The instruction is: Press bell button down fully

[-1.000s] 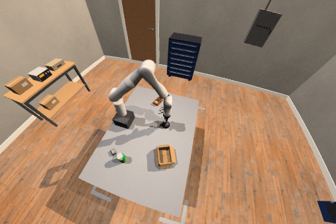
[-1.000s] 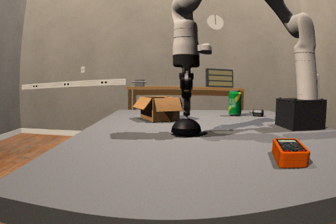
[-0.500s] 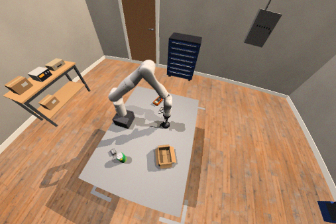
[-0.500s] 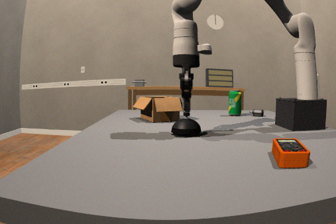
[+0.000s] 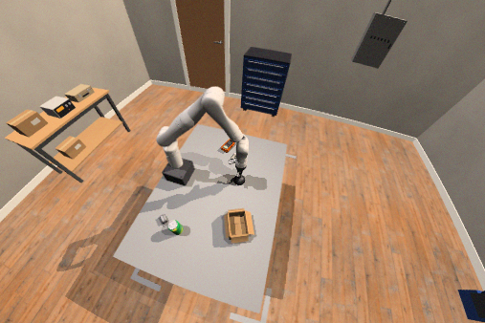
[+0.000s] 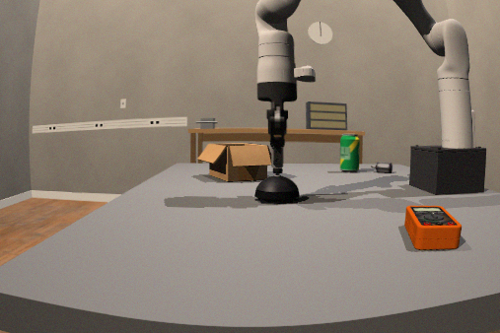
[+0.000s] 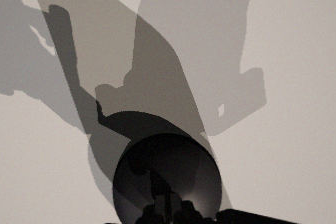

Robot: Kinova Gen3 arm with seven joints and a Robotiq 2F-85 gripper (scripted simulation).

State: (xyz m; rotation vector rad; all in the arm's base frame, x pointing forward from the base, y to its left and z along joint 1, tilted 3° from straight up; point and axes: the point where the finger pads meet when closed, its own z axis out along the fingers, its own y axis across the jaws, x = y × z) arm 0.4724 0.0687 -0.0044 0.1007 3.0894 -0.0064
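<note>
Now: hand 3 cm above the button. The rest, counted from my hand: cardboard box (9 cm ahead, 34 cm to the right, 4 cm below); bell (4 cm below).
</note>
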